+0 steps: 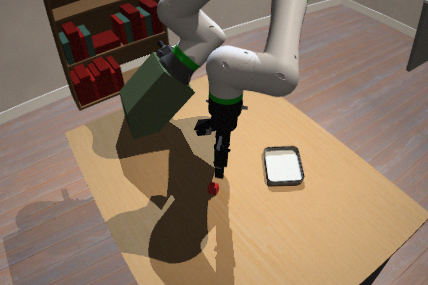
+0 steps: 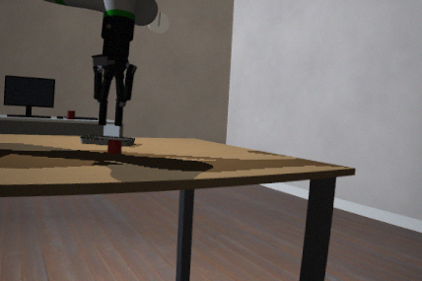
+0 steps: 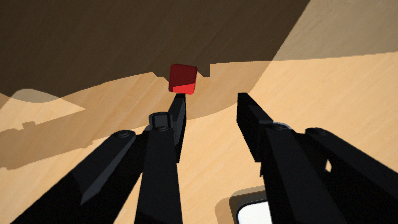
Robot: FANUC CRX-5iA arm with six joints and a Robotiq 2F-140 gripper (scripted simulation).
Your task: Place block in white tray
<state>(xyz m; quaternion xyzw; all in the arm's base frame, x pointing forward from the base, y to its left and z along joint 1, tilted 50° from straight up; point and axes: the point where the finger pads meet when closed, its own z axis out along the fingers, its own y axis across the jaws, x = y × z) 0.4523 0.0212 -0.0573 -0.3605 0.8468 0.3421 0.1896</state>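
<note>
Now: hand 1 cm short of the red block, 4 cm to the left of it and 9 cm above it. Round my hand: white tray: 3 cm ahead, 23 cm to the left, 9 cm below.
</note>
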